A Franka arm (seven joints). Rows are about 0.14 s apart.
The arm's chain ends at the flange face. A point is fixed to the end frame.
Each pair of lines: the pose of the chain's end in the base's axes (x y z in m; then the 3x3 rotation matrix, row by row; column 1 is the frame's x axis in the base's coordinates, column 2 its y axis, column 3 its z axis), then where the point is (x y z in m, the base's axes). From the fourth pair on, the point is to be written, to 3 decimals.
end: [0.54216 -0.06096 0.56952], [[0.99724 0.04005 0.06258], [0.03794 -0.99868 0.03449], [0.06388 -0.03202 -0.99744]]
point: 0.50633 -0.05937 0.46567
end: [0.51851 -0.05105 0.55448], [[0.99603 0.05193 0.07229], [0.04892 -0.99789 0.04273], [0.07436 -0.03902 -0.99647]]
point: 0.48372 -0.04909 0.45028
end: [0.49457 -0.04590 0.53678], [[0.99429 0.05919 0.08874], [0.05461 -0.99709 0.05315], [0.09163 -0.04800 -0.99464]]
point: 0.46153 -0.04312 0.43203
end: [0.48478 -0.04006 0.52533], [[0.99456 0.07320 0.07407], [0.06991 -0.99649 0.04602], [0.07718 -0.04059 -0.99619]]
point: 0.450 -0.039 0.421
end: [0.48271 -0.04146 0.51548], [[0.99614 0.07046 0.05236], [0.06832 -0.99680 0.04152], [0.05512 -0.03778 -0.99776]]
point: 0.446 -0.040 0.412
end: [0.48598 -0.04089 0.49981], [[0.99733 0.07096 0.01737], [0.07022 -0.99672 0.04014], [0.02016 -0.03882 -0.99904]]
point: 0.446 -0.040 0.398
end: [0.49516 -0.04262 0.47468], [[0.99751 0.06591 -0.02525], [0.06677 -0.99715 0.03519], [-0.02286 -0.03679 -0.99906]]
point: 0.450 -0.042 0.374
